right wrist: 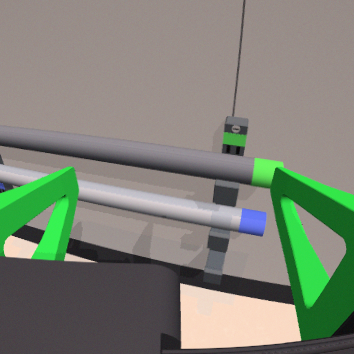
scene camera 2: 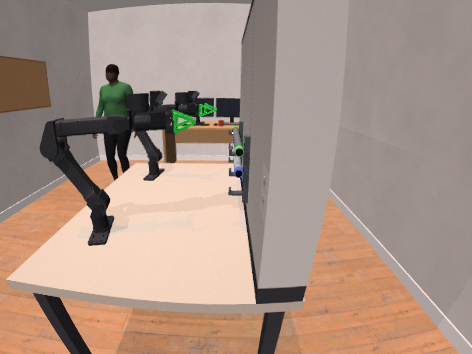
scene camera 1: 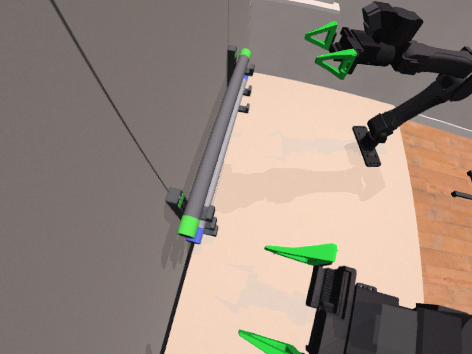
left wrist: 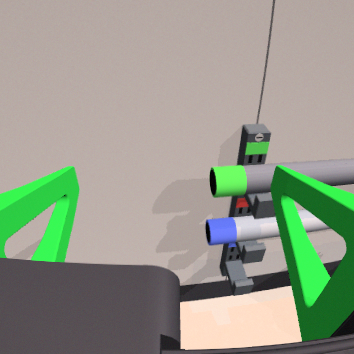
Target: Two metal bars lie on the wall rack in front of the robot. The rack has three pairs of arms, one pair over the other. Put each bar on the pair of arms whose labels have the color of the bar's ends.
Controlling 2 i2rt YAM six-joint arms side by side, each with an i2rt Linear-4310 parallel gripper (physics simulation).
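Places are measured from the left arm's base along level axes (x right, y back, z down), in millimetres.
Pixels of known places: left gripper, between the fingertips: (scene camera 2: 215, 110) (scene camera 1: 252, 288) (left wrist: 174, 176); right gripper, between the fingertips: (right wrist: 174, 177) (scene camera 2: 194, 120) (scene camera 1: 310, 47); left arm's base, origin of its link: (scene camera 2: 154, 174); right arm's base, origin of its link: (scene camera 2: 102, 230) (scene camera 1: 365, 145).
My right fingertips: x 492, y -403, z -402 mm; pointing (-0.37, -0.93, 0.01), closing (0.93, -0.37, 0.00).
Ahead of a thing's pixels: the offset from my right fingertips to its top centre. "spot": to the spot under its first point. Level surfaces: height alone.
A dark grey bar with green ends {dx -198, dy -135, dz +79 mm} (scene camera 1: 215, 140) (scene camera 2: 239, 151) (left wrist: 227, 181) (right wrist: 150, 152) lies on the top pair of arms of the wall rack {spot: dx -408, dy -136, dz +49 mm} (scene camera 1: 174, 195) (left wrist: 256, 128) (right wrist: 236, 121); the labels there are green. A light grey bar with blue ends {dx -199, dy -135, dz +154 mm} (scene camera 1: 195, 235) (scene camera 2: 238, 172) (left wrist: 222, 231) (right wrist: 165, 204) lies on the middle pair; a red label shows there in the left wrist view. A blue label is partly visible above the empty bottom arm (left wrist: 243, 286). My left gripper (scene camera 1: 254, 289) (left wrist: 174, 176) and right gripper (scene camera 1: 311, 48) (right wrist: 175, 170) are open and empty, apart from the bars and rack.
The rack is fixed to a grey wall panel (scene camera 2: 260, 75) at the edge of the table {dz +402 mm} (scene camera 1: 280, 200) (scene camera 2: 175, 270). A thin dark line (left wrist: 266, 60) runs up the panel above the rack post. A person in green (scene camera 2: 115, 97) stands beyond the table, near a desk with monitors (scene camera 2: 228, 108).
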